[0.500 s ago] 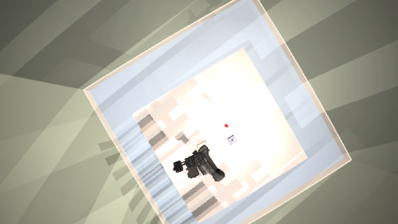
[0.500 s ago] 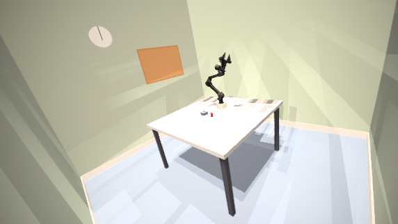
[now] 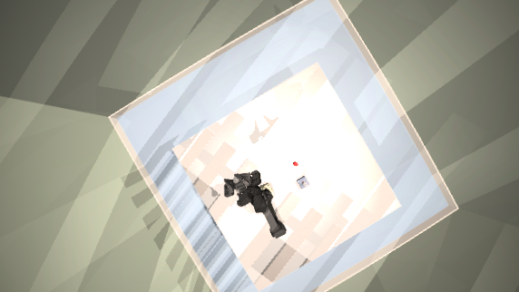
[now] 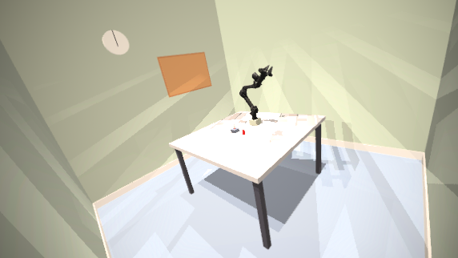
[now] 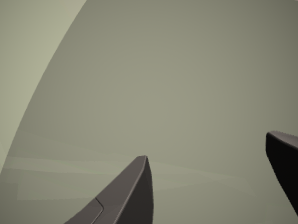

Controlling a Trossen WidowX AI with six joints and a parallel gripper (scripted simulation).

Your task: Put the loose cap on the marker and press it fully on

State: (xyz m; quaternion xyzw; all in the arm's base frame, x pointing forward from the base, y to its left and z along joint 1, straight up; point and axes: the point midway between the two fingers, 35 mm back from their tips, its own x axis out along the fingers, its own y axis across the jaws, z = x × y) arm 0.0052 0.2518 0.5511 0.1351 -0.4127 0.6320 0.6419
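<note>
Right now my gripper tip is 31 cm short of the red cap, 24 cm to the left of it and 62 cm above it. Round my gripper tip: holder block: 27 cm ahead, 39 cm to the right, 62 cm below.
</note>
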